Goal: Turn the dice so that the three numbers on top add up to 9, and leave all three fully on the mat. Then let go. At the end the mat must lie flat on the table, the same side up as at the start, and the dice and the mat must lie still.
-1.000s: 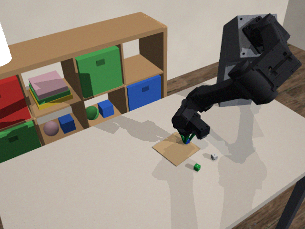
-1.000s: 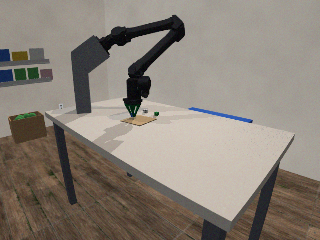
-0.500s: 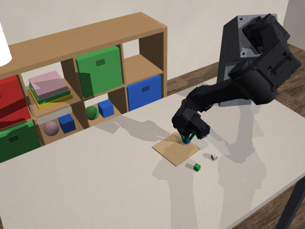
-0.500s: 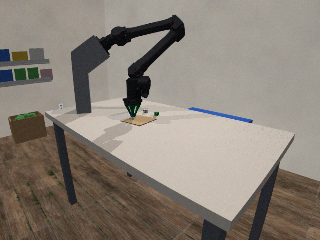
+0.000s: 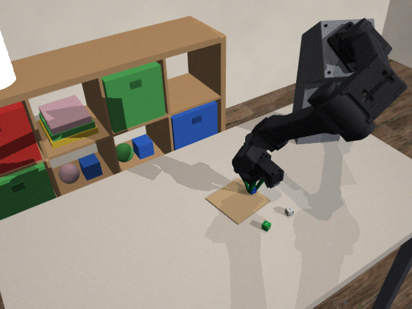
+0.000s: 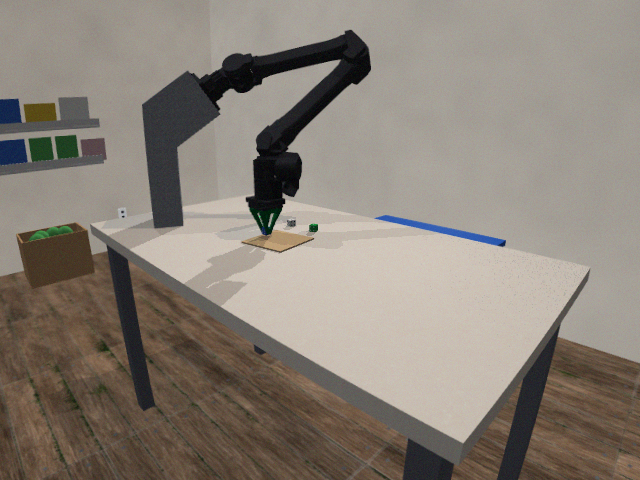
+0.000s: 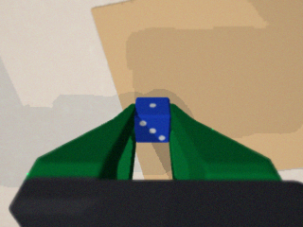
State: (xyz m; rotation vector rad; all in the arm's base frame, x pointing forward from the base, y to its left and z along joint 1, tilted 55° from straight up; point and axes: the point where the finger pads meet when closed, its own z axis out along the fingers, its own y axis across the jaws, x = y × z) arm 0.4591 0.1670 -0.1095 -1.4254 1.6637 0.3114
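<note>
Right now the blue die is right at my hand. The rest, counted from my hand: tan mat: 50 mm ahead, 20 mm below; then green die: 40 mm ahead, 140 mm to the left, 10 mm below; then white die: 50 mm behind, 120 mm to the left, 10 mm below.
</note>
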